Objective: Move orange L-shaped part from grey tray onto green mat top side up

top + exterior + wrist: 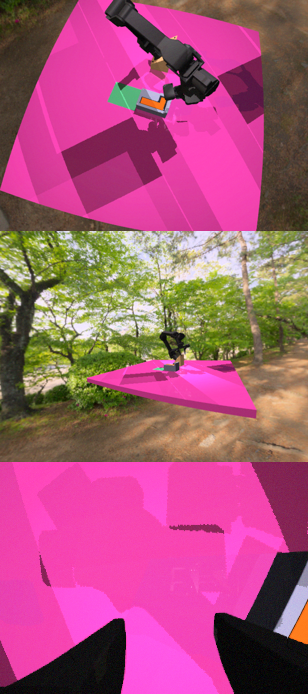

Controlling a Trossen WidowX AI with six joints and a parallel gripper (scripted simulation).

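Right now the orange L-shaped part is 1 cm behind my gripper tip, 13 cm to the right of it and 11 cm below it. From my gripper tip the other things lie so: green mat: 5 cm behind, 29 cm to the right, 18 cm below.
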